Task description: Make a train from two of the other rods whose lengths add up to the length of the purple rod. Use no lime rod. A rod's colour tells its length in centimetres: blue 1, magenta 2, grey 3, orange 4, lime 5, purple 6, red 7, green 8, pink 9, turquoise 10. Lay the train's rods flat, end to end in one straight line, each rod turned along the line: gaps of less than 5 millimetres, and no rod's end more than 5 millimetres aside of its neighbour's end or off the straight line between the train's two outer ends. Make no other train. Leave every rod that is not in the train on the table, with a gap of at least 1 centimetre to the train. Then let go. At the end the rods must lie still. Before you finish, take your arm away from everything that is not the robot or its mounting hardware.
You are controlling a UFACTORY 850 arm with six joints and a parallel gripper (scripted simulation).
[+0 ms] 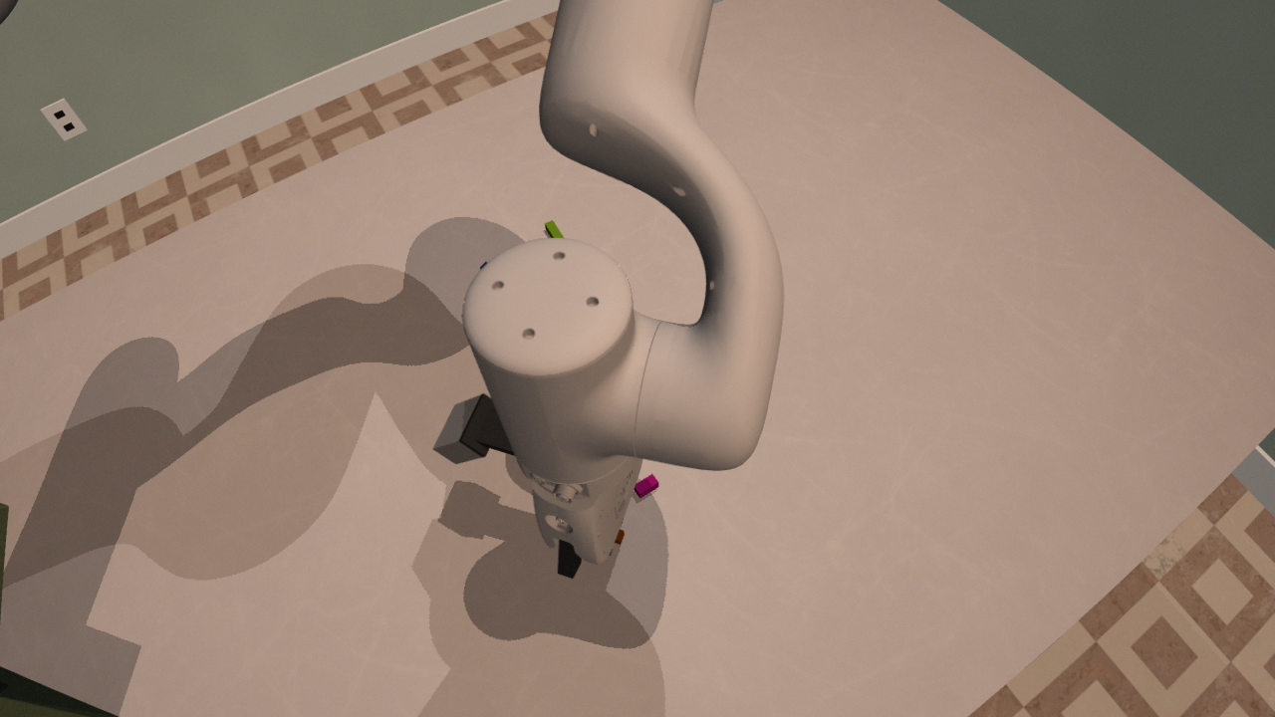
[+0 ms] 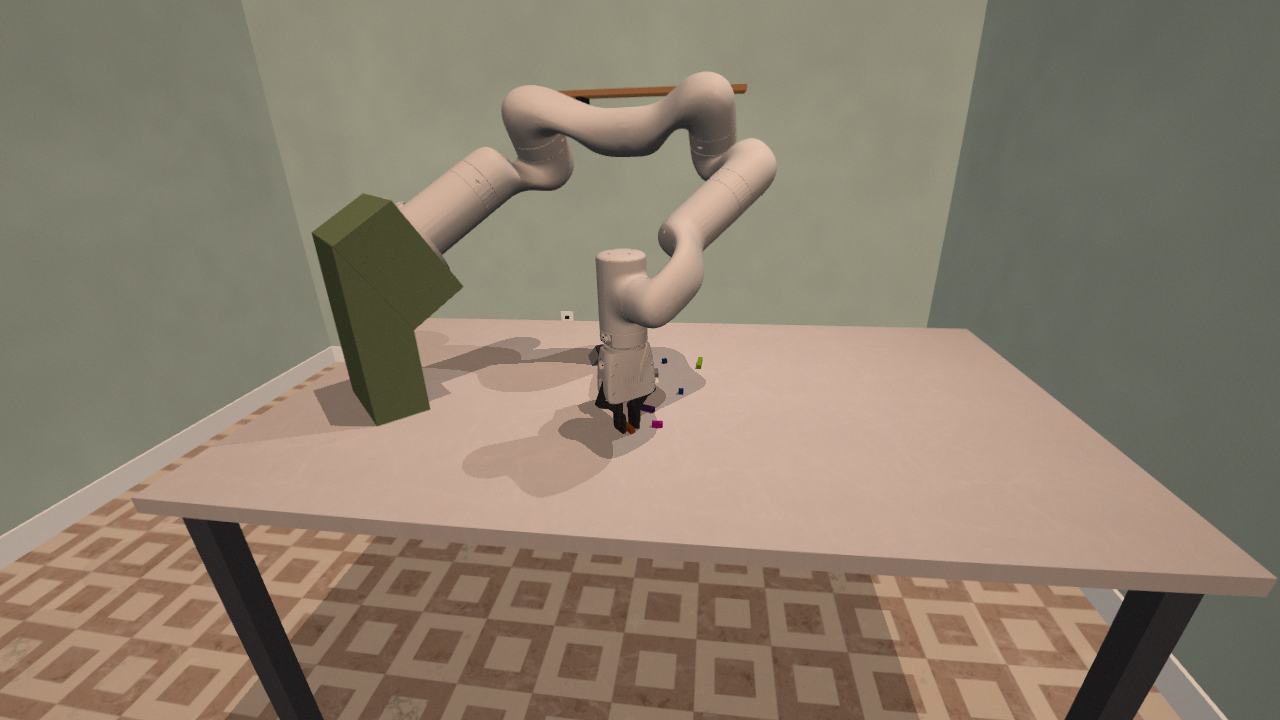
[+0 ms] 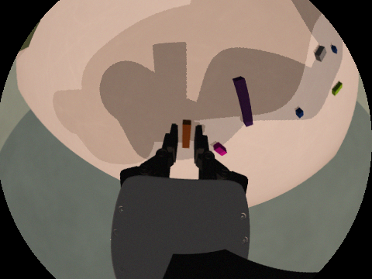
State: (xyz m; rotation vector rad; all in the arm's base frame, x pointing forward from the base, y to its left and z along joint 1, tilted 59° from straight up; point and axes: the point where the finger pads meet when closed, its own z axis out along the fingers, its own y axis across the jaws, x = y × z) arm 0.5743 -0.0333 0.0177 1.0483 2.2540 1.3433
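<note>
The orange rod is 20 mm below my hand. Also, from my hand: magenta rod 50 mm ahead, 30 mm to the left, 20 mm below; then grey rod 50 mm behind, 250 mm to the left, 20 mm below; then purple rod 10 mm behind, 80 mm to the left, 20 mm below.
</note>
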